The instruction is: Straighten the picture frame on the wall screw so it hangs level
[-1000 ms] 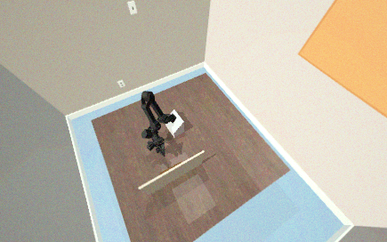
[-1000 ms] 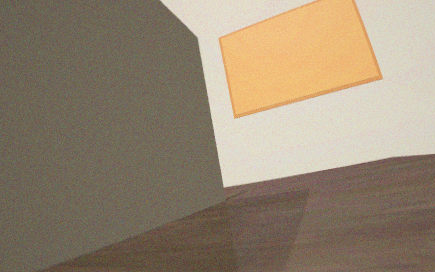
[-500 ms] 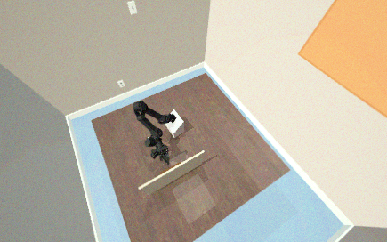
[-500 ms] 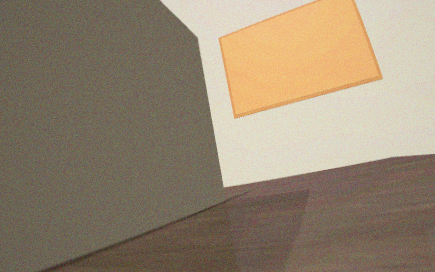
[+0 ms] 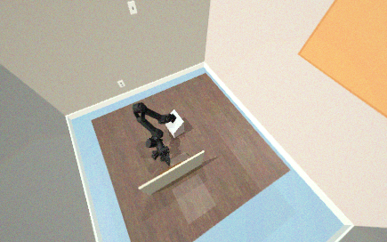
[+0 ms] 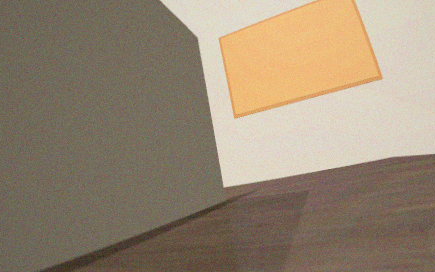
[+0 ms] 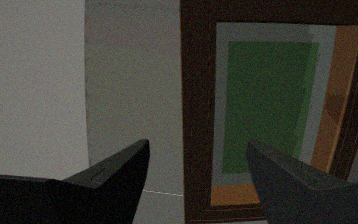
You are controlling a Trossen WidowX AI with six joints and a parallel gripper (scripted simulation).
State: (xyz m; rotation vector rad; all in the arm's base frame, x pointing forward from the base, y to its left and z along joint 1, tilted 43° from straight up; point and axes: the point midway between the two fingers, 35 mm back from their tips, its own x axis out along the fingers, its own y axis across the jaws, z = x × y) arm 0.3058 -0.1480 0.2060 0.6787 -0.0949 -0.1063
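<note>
Right now the picture frame is 40 mm ahead of my gripper tip, 10 mm to the right of it and 50 mm below it. Round my gripper tip: wall panel 60 mm ahead, 60 mm below.
</note>
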